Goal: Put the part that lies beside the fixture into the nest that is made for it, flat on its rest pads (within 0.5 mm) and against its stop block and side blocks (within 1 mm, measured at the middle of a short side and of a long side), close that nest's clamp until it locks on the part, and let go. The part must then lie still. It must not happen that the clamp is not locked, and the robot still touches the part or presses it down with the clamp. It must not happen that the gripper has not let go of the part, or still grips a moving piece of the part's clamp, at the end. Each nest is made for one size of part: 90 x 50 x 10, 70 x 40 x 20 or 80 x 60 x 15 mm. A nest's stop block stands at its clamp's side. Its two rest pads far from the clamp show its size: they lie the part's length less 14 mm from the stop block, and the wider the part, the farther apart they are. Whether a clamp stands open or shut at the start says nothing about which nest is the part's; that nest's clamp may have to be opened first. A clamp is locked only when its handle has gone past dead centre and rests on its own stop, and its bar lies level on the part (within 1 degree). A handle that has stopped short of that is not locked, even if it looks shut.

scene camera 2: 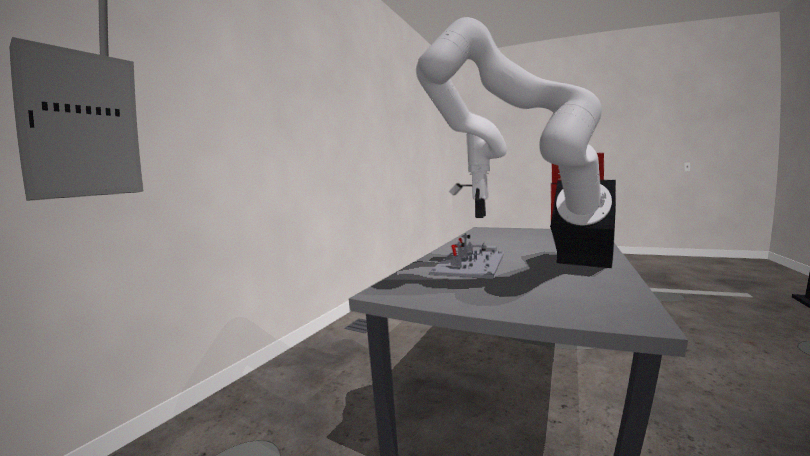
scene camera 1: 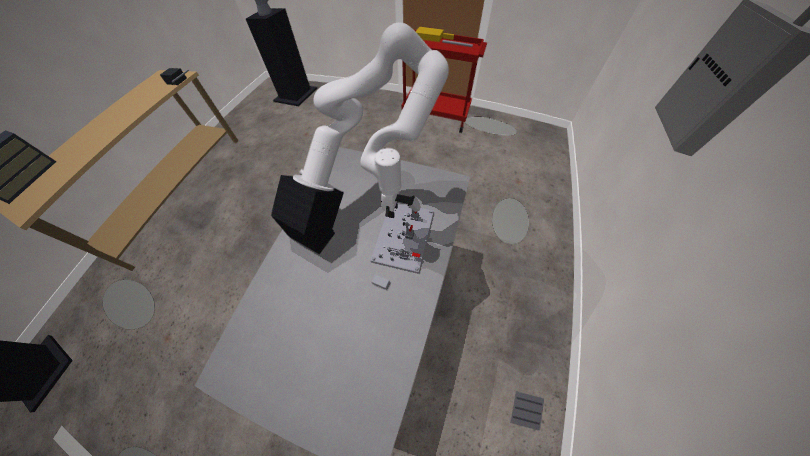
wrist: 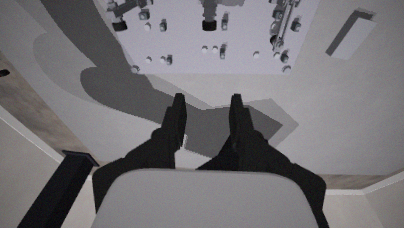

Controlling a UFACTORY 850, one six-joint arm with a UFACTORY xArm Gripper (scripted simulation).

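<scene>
Grey fixture plate (scene camera 1: 421,227), (scene camera 2: 443,268), (wrist: 183,40). Gripper (wrist: 207,105).
</scene>
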